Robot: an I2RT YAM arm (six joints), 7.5 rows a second.
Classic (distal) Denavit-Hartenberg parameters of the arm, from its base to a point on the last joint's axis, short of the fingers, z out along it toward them. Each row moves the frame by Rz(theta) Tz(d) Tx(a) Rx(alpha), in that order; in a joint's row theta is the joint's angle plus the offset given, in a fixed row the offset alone. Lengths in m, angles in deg.
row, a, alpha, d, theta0
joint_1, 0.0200, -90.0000, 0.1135, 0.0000
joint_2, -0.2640, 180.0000, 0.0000, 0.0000
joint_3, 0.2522, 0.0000, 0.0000, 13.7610
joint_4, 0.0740, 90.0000, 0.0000, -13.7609
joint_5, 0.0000, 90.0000, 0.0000, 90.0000
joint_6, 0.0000, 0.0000, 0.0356, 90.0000
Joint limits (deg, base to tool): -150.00..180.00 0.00..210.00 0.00..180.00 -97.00..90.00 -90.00..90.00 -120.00..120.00
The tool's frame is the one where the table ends.
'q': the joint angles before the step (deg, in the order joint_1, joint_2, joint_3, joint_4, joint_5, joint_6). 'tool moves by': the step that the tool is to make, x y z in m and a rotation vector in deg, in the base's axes. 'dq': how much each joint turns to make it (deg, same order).
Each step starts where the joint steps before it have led.
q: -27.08, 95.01, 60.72, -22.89, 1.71, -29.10
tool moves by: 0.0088, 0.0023, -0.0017, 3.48, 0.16, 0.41
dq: 0.76, 2.01, 2.26, -1.97, -2.39, 1.90
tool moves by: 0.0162, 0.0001, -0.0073, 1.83, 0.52, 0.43
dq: 1.07, 3.92, 3.12, -0.44, -0.90, 1.27
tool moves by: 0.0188, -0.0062, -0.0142, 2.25, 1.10, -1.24
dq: 0.31, 5.66, 4.13, -0.35, -0.63, 2.11
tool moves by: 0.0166, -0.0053, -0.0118, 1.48, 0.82, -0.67
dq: 0.28, 4.82, 3.97, -0.46, -0.45, 1.30
